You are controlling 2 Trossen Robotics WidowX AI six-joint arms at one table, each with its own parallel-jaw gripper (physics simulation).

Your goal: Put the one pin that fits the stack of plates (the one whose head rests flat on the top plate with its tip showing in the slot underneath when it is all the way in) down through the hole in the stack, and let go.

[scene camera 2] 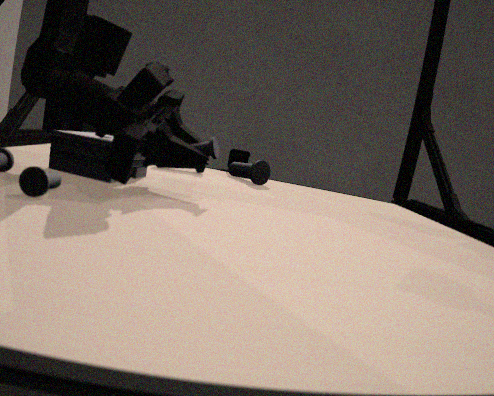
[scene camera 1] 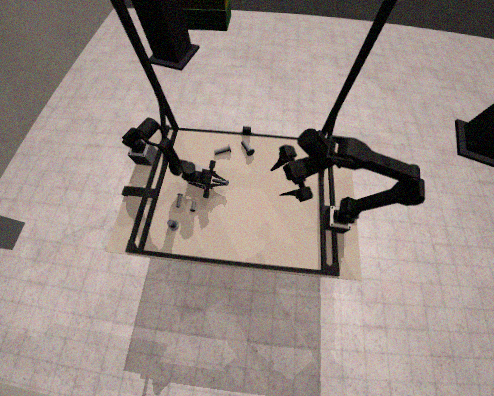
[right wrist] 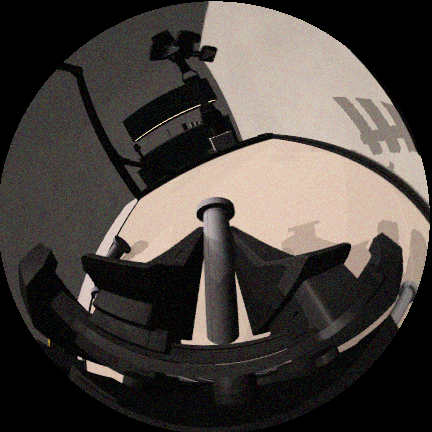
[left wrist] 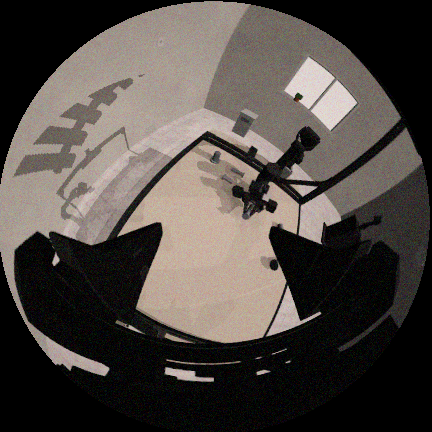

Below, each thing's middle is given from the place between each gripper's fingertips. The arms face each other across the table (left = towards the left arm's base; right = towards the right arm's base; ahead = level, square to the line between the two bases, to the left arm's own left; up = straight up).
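Scene:
Picture the grey stack of plates (scene camera 2: 85,154) 30 mm below my right hand and 160 mm to the right of it. From my left hand, the grey stack of plates is 320 mm below, 400 mm to the right and 60 mm behind. By its middle, the grey stack of plates is nearer to my right hand than to my left hand.

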